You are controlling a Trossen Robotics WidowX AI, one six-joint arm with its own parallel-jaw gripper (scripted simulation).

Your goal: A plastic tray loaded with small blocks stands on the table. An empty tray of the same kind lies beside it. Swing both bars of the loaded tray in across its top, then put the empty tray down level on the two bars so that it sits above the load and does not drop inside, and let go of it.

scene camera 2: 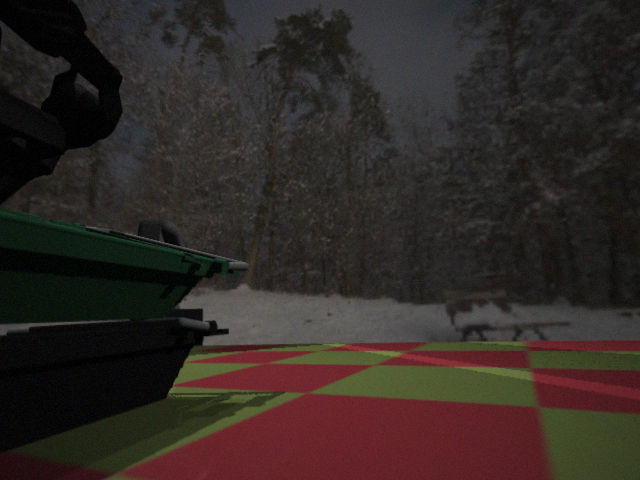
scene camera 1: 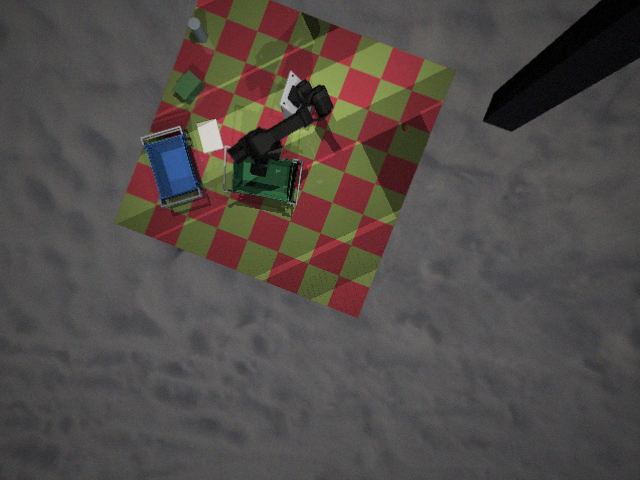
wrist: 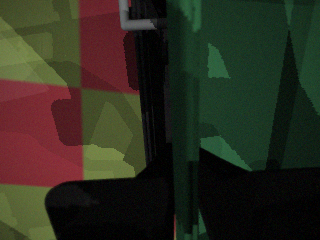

Labels:
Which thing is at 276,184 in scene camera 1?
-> A green tray.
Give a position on a green tray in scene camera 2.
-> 64,272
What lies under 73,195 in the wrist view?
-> My gripper.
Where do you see a green tray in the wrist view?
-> At 237,82

